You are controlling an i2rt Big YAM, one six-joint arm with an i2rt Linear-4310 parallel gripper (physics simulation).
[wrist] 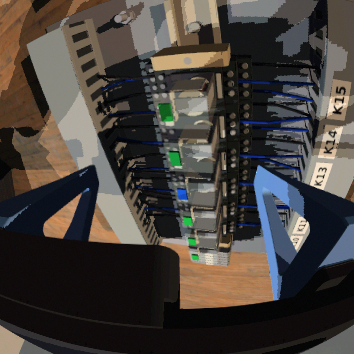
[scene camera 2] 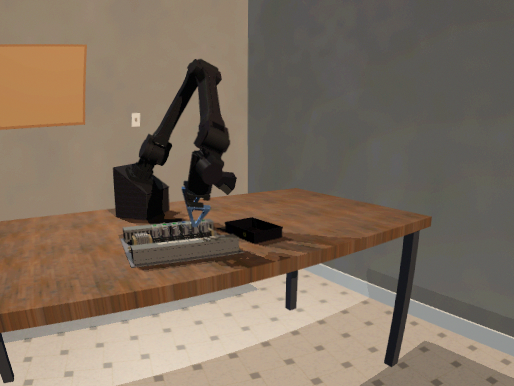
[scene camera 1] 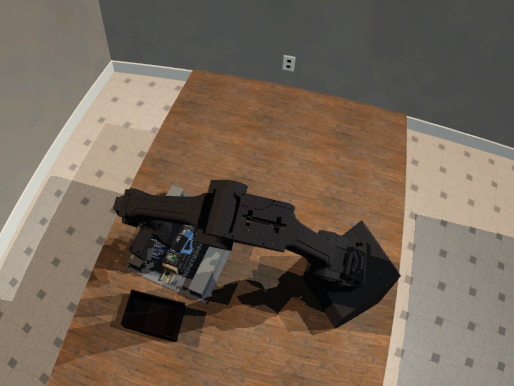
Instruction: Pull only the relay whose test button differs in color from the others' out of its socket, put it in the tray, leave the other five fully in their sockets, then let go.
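Pixels of known places: gripper, fingertip midpoint: point(wrist: 175, 173) point(scene camera 2: 192, 219) point(scene camera 1: 177, 246); arm's base, origin of the base link: point(scene camera 2: 139, 177) point(scene camera 1: 350, 264).
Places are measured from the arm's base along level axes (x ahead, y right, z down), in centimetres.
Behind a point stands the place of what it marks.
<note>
The relay with the blue test button point(wrist: 183, 194) @(x 46.9, y -0.5, z 8.6 cm) stands third in a row of six in the wrist view, seated in its socket like the others. The other relays have green buttons: two point(wrist: 165, 112) @(x 47.6, y -6.5, z 8.7 cm) point(wrist: 175, 159) @(x 47.2, y -3.5, z 8.7 cm) on its upper side and three point(wrist: 187, 220) @(x 46.5, y 2.4, z 8.6 cm) on its lower side. My gripper point(wrist: 175, 173) @(x 47.4, y -3.0, z 7.9 cm) point(scene camera 2: 195, 225) @(x 47.4, y -3.0, z 7.9 cm) is open and empty. Its blue fingertips stand wide on either side of the row, low over the relays; their exact height is hard to tell. The black tray point(scene camera 1: 131, 320) @(x 55.0, y -26.9, z 15.3 cm) point(scene camera 2: 270, 229) @(x 56.8, y -24.8, z 12.1 cm) stands beside the relay panel; no relay shows in it.
Grey wire ducts point(scene camera 2: 187, 251) point(wrist: 65, 110) run along both sides of the panel, with labels such as K15 point(wrist: 340, 100) @(x 57.5, y -5.3, z 11.3 cm) on one. A beige end block point(wrist: 192, 59) @(x 48.9, y -8.3, z 11.6 cm) closes the row. Blue and black wires point(wrist: 275, 121) @(x 53.4, y -2.9, z 13.3 cm) lead to the ducts. The table edge point(scene camera 2: 150, 296) @(x 73.1, y 19.5, z 17.5 cm) passes near the panel.
</note>
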